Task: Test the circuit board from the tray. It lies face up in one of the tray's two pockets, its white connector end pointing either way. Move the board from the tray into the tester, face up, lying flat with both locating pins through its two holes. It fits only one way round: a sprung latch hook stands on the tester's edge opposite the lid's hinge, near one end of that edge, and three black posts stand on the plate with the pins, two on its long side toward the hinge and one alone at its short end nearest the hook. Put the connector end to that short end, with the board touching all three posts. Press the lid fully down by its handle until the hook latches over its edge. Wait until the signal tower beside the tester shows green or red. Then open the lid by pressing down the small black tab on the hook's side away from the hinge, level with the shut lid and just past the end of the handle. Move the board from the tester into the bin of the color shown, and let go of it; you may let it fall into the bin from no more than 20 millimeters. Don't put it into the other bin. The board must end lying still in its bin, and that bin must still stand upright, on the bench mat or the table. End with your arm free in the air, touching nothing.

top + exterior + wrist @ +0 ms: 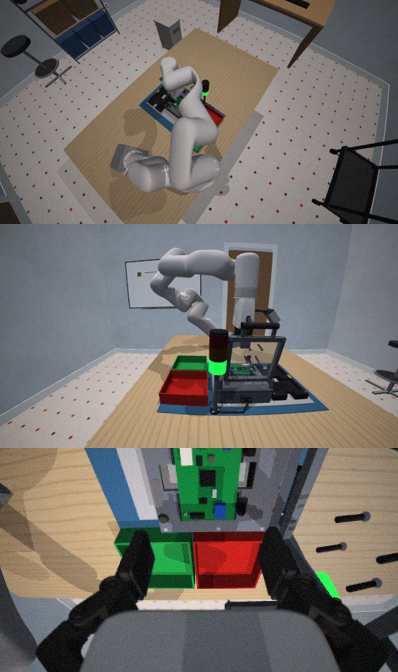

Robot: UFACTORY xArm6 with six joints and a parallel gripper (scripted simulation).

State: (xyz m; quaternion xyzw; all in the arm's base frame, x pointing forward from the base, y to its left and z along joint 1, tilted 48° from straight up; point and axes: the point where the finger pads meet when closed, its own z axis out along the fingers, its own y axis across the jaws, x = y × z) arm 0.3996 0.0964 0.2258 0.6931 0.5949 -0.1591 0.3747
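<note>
Now: the green circuit board 110 mm below my hand. Also, from my hand: clear lid (120 mm ahead, 30 mm to the right); then black latch hook (40 mm behind, 70 mm to the left, 100 mm below); then plate (10 mm ahead, 120 mm below).
</note>
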